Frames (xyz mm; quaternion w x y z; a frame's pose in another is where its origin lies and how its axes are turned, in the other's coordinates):
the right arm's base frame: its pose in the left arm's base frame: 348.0 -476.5 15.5 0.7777 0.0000 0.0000 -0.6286
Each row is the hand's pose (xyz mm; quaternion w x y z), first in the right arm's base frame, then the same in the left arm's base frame.
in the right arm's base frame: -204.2 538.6 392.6 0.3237 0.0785 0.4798 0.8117
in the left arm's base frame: 831.8 -163.9 408.1 0.7620 0.3627 0.3238 0.4278
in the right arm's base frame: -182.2 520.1 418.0 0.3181 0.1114 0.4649 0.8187
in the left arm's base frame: 818.3 -189.3 433.5 0.7620 0.3789 0.2915 0.4368
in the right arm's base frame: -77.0 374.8 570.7 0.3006 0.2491 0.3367 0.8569
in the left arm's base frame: 698.3 -322.6 586.2 0.7724 0.4054 0.1053 0.4775
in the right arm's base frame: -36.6 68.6 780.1 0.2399 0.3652 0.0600 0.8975
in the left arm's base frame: 407.4 -426.3 795.6 0.7507 0.3217 -0.1829 0.5472
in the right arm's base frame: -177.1 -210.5 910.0 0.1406 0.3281 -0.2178 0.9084
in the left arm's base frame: 105.0 -347.5 925.5 0.6804 0.1183 -0.3756 0.6181
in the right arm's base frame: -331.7 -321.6 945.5 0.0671 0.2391 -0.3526 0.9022
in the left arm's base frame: -36.0 -219.6 961.0 0.6193 -0.0357 -0.4245 0.6595
